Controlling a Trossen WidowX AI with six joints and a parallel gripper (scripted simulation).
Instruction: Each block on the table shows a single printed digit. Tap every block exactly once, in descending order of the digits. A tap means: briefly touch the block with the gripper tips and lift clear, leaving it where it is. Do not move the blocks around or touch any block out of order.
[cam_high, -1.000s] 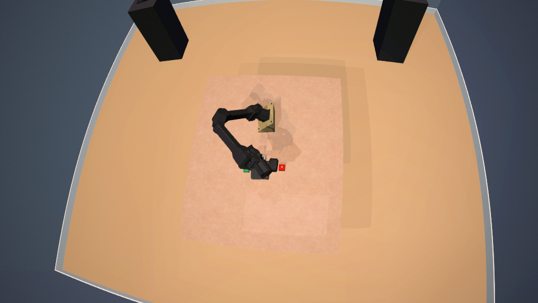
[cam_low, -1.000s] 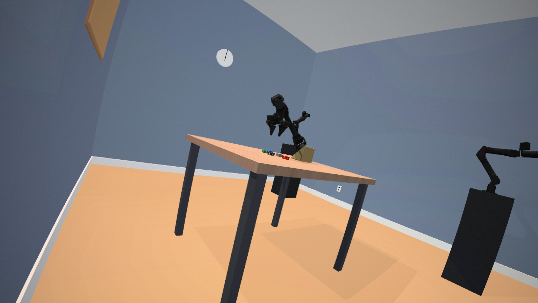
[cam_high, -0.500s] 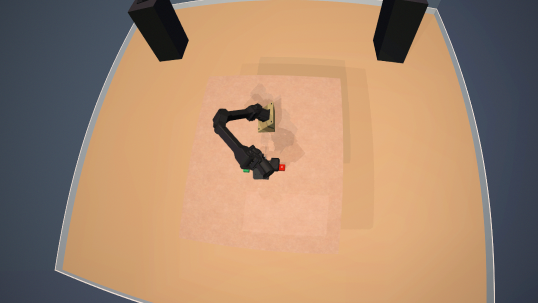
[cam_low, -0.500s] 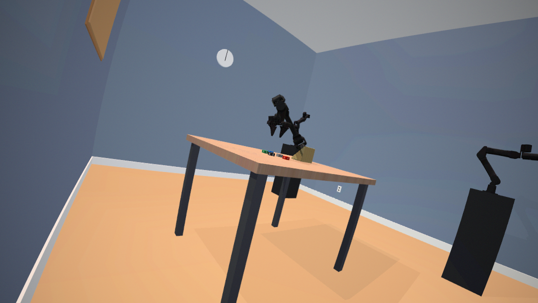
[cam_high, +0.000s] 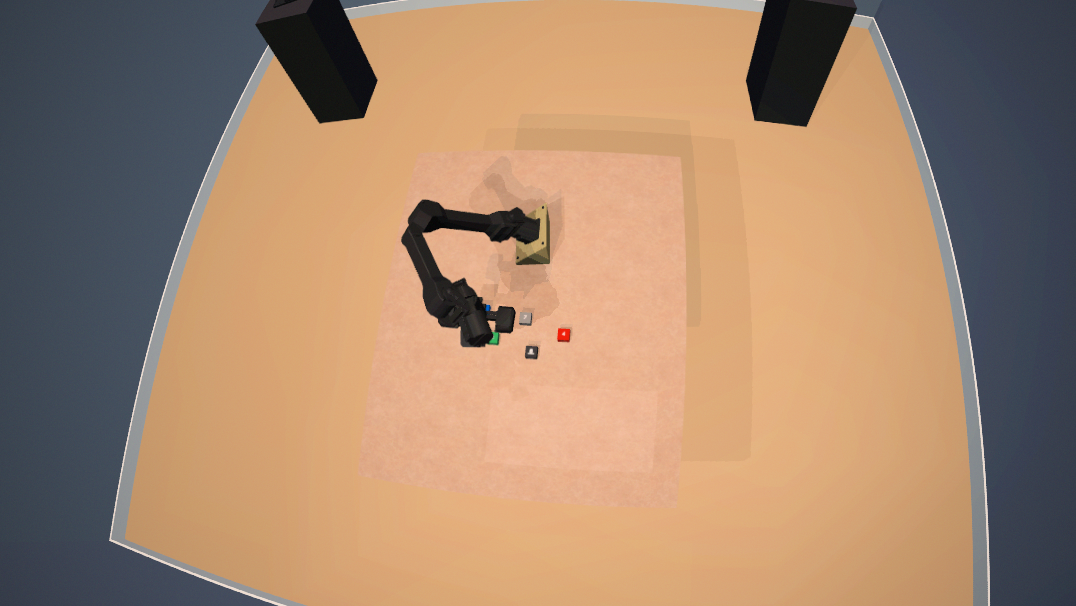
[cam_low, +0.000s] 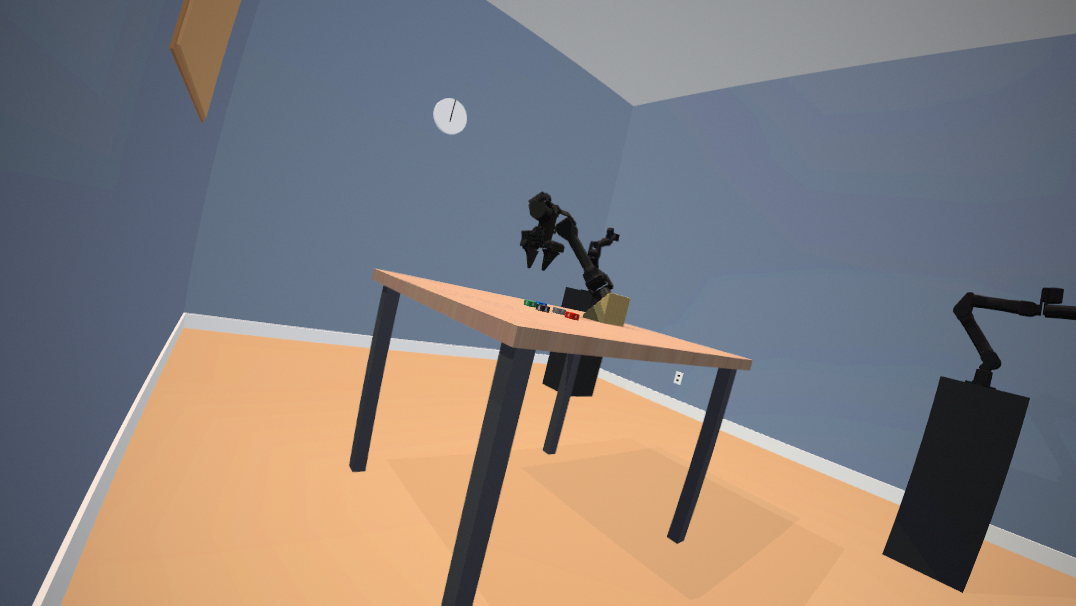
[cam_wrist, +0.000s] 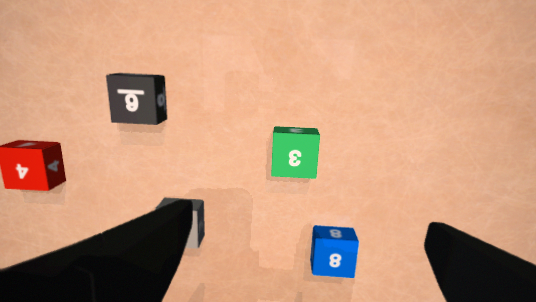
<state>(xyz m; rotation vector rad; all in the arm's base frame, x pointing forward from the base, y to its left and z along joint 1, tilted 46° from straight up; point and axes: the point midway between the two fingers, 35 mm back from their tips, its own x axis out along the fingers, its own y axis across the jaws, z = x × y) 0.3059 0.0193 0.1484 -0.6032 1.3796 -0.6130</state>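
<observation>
The blue block is 120 mm below my gripper tip, 90 mm behind it and 30 mm to the right of it. Also, from my gripper tip: grey block: 120 mm below, 90 mm to the left, 70 mm behind; black block: 120 mm below, 110 mm to the left, 20 mm ahead; green block: 120 mm below, 10 mm behind.
</observation>
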